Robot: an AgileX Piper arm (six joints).
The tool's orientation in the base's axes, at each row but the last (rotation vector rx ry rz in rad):
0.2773, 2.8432, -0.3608
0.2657, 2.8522, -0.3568
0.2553, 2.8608, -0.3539
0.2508, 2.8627, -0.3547
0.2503, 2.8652, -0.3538
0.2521, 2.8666, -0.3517
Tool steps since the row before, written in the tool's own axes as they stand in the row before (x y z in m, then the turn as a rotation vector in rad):
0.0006, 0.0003, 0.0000, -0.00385, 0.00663, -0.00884
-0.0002, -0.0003, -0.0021, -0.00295, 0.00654, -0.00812
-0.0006, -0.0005, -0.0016, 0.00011, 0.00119, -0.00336
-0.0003, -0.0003, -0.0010, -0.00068, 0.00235, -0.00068
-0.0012, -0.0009, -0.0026, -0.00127, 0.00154, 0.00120
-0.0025, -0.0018, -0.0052, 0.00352, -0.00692, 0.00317
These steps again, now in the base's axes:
-0.0005, 0.0004, -0.0002, 0.00305, 0.00808, 0.00789
-0.0003, 0.0002, 0.0021, 0.00234, 0.00794, 0.00699
0.0001, -0.0001, 0.0018, -0.00061, 0.00202, 0.00287
0.0000, -0.0001, 0.0011, 0.00097, 0.00233, 0.00031
0.0004, -0.0004, 0.0030, 0.00178, 0.00099, -0.00113
0.0009, -0.0007, 0.0059, -0.00405, -0.00694, -0.00240

